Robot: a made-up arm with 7 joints. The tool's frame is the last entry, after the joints.
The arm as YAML. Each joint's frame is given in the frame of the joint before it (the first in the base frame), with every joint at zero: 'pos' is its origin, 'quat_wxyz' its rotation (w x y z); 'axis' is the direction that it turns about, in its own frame. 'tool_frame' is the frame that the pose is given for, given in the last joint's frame.
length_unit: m
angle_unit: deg
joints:
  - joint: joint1
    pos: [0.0, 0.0, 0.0]
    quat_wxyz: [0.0, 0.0, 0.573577, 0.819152]
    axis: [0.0, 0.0, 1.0]
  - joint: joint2
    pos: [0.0, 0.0, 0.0]
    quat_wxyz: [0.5, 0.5, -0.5, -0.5]
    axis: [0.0, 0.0, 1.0]
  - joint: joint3
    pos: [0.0, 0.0, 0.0]
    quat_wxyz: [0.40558, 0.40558, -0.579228, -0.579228]
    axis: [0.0, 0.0, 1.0]
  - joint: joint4
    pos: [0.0, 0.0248, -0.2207]
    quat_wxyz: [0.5, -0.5, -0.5, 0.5]
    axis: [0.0, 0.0, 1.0]
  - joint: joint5
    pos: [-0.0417, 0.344, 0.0]
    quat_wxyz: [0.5, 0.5, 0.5, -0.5]
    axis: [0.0, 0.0, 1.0]
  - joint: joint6
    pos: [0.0, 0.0, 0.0]
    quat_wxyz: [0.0, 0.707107, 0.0, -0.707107]
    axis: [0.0, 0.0, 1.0]
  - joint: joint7
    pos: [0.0, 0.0, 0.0]
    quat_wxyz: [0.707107, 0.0, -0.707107, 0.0]
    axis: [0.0, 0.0, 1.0]
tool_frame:
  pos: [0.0, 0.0, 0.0]
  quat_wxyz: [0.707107, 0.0, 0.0, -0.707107]
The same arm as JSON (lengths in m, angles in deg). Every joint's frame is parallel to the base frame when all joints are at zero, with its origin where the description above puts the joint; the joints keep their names.
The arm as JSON. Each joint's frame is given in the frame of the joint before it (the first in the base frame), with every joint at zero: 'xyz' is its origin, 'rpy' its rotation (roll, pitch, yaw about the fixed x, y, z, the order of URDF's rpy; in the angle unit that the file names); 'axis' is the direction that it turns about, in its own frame. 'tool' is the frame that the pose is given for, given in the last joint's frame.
{"units": {"length": "m", "angle": "deg"}, "joints": [{"name": "joint1", "type": "revolute", "origin": {"xyz": [0.0, 0.0, 0.0], "rpy": [0.0, 0.0, 0.0]}, "axis": [0.0, 0.9397, 0.342]}, {"name": "joint2", "type": "revolute", "origin": {"xyz": [0.0, 0.0, 0.0], "rpy": [0.0, 0.0, 0.0]}, "axis": "+x"}, {"name": "joint3", "type": "revolute", "origin": {"xyz": [0.0, 0.0, 0.0], "rpy": [0.0, 0.0, 0.0]}, "axis": "+z"}, {"name": "joint4", "type": "revolute", "origin": {"xyz": [0.0248, 0.0, -0.2207], "rpy": [0.0, 0.0, 0.0]}, "axis": "+y"}, {"name": "joint5", "type": "revolute", "origin": {"xyz": [-0.0417, 0.0, -0.344], "rpy": [0.0, 0.0, 0.0]}, "axis": "+z"}, {"name": "joint6", "type": "revolute", "origin": {"xyz": [0.0, 0.0, 0.0], "rpy": [0.0, 0.0, 0.0]}, "axis": "+y"}, {"name": "joint7", "type": "revolute", "origin": {"xyz": [0.0, 0.0, 0.0], "rpy": [0.0, 0.0, 0.0]}, "axis": "+z"}], "tool": {"origin": {"xyz": [0.0, 0.0, 0.0], "rpy": [0.0, 0.0, 0.0]}}}
